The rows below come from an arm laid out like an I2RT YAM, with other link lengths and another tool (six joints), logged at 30 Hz.
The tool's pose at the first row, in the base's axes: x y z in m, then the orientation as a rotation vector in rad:
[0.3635, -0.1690, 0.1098, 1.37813, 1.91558, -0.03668]
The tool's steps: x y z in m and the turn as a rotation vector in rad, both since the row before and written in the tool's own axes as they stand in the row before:
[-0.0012, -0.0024, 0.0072, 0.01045, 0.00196, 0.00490]
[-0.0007, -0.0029, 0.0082, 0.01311, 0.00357, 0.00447]
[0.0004, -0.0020, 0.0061, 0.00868, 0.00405, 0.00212]
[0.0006, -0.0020, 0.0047, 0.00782, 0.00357, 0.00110]
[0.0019, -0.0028, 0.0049, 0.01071, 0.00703, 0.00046]
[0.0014, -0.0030, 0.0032, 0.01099, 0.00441, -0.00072]
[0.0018, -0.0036, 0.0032, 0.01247, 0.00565, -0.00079]
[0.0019, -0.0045, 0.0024, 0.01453, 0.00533, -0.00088]
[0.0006, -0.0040, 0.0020, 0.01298, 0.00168, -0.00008]
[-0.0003, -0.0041, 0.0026, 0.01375, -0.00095, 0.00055]
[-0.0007, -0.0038, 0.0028, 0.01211, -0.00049, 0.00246]
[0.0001, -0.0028, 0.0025, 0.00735, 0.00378, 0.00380]
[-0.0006, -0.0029, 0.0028, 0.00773, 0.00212, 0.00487]
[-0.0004, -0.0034, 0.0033, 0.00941, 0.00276, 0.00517]
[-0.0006, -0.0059, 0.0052, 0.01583, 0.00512, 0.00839]
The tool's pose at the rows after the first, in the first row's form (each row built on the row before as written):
[0.3657, -0.1741, 0.1045, 1.39023, 1.91612, -0.04303]
[0.3679, -0.1794, 0.0979, 1.40411, 1.91882, -0.05107]
[0.3694, -0.1825, 0.0925, 1.41297, 1.92255, -0.05564]
[0.3701, -0.1849, 0.0880, 1.42016, 1.92641, -0.06021]
[0.3701, -0.1866, 0.0823, 1.42962, 1.93417, -0.06549]
[0.3690, -0.1880, 0.0781, 1.43738, 1.94071, -0.07346]
[0.3673, -0.1893, 0.0734, 1.44640, 1.94861, -0.08208]
[0.3643, -0.1905, 0.0690, 1.45656, 1.95674, -0.09305]
[0.3617, -0.1924, 0.0658, 1.46535, 1.96096, -0.10478]
[0.3594, -0.1953, 0.0627, 1.47438, 1.96271, -0.11891]
[0.3574, -0.1985, 0.0598, 1.48433, 1.96297, -0.13028]
[0.3560, -0.2005, 0.0570, 1.49397, 1.96456, -0.13326]
[0.3547, -0.2033, 0.0543, 1.50432, 1.96406, -0.13737]
[0.3531, -0.2063, 0.0509, 1.51626, 1.96414, -0.14258]
[0.3501, -0.2111, 0.0454, 1.53622, 1.96478, -0.15115]

